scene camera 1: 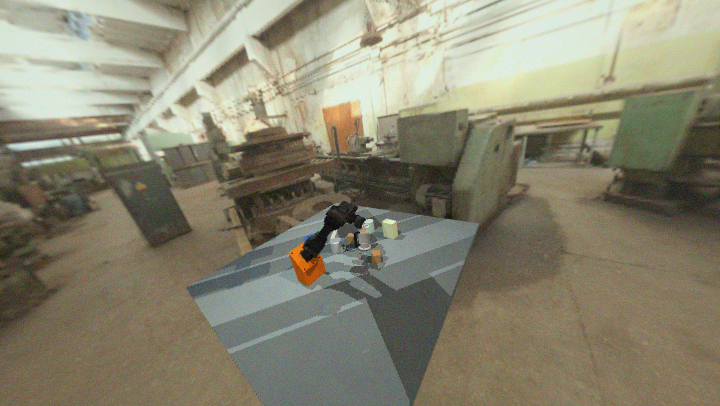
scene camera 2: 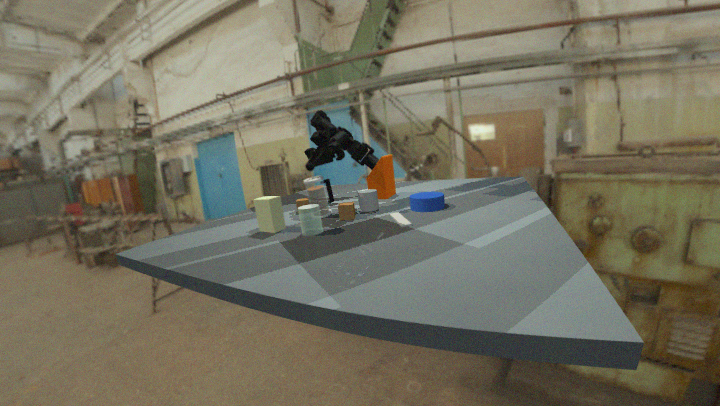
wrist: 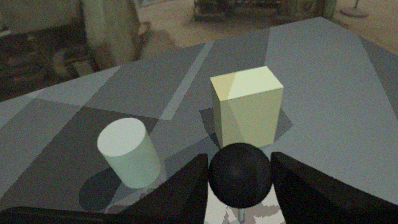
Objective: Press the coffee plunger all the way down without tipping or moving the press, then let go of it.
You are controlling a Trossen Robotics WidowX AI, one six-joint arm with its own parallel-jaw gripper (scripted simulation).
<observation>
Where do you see a pale green cylinder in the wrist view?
125, 144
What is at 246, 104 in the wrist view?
A pale yellow block.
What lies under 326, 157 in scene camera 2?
The gripper.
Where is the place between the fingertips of the gripper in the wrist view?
At 239, 161
</observation>
